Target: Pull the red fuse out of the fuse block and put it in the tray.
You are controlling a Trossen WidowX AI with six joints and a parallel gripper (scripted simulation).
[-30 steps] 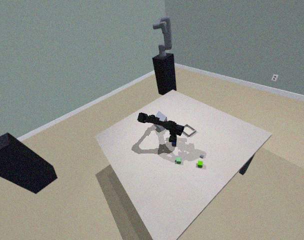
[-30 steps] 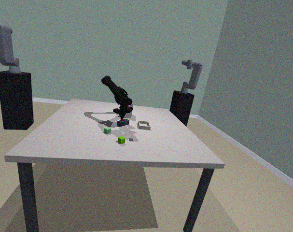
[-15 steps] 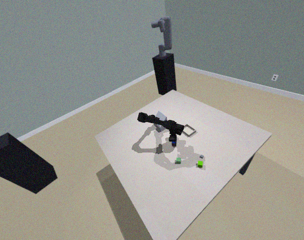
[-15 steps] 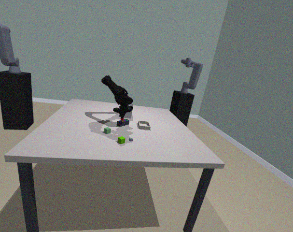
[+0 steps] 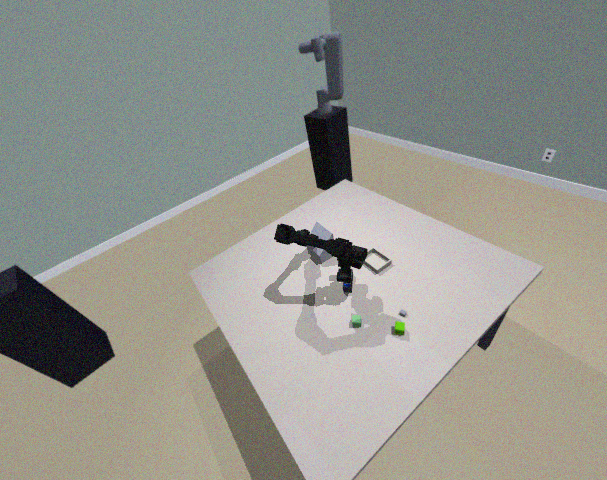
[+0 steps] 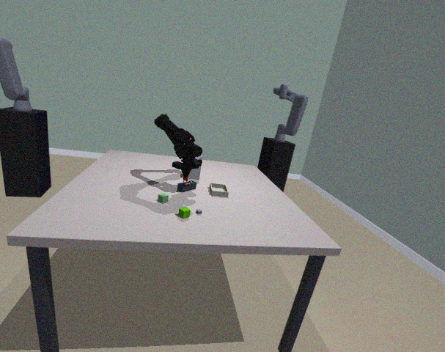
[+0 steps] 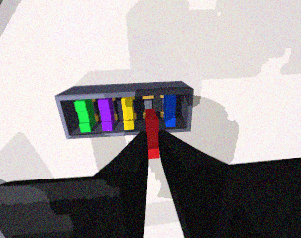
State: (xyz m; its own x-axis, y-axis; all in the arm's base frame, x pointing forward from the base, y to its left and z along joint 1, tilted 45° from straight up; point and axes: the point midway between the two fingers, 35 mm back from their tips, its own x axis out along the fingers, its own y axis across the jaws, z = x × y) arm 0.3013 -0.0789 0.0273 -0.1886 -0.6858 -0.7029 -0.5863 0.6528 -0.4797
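My gripper tip is 10 mm past the yellow fuse, 20 mm to the right of it and 50 mm above it. Round my gripper tip: red fuse: 10 mm below; blue fuse: 10 mm ahead, 20 mm to the right, 50 mm below; purple fuse: 20 mm behind, 30 mm to the left, 50 mm below.
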